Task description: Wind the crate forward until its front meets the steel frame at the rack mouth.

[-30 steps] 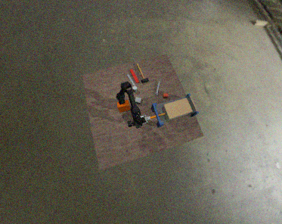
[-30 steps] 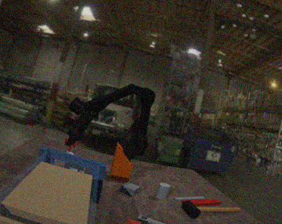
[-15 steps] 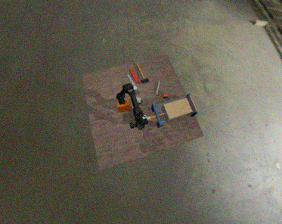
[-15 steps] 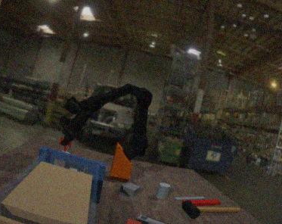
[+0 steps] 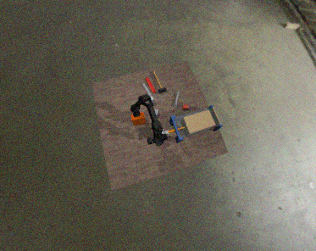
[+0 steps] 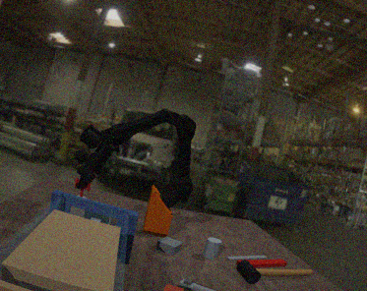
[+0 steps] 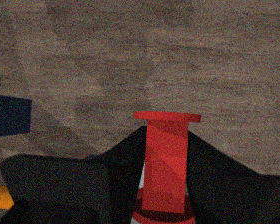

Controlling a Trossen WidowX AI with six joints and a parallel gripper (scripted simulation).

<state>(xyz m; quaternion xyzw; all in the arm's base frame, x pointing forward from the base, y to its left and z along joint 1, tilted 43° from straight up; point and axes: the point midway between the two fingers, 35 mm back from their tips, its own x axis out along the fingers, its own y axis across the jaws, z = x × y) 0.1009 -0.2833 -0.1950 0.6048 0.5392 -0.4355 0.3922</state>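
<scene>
My gripper tip is 2 cm short of the winch handle, 4 cm to the right of it and 3 cm above it. Round my gripper tip: blue steel frame 22 cm ahead, 9 cm to the left, 3 cm below; then winch 5 cm ahead, 9 cm to the left, 10 cm below; then red knob 2 cm to the left.
</scene>
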